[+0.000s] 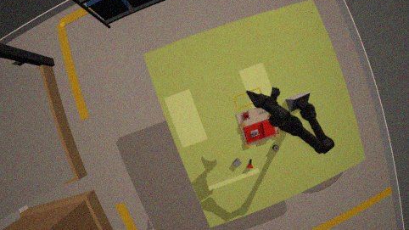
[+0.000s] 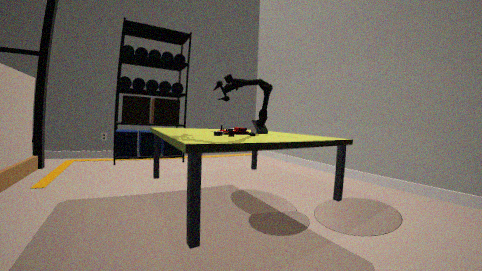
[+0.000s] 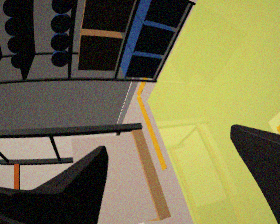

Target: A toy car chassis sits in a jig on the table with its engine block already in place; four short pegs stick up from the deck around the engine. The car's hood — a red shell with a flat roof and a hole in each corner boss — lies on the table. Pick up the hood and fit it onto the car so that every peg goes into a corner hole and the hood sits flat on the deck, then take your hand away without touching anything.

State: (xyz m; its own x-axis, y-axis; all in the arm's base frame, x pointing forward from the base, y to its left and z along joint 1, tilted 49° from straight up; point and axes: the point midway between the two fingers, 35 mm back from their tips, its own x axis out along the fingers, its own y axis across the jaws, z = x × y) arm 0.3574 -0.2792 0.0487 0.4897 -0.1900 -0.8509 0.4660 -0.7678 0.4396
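Right now the red hood is 110 mm behind my gripper tip, 270 mm to the left of it and 290 mm below it. From my gripper tip the other things lie so: grey engine block: 20 mm behind, 270 mm to the left, 300 mm below; then jig: 60 mm behind, 250 mm to the left, 310 mm below.
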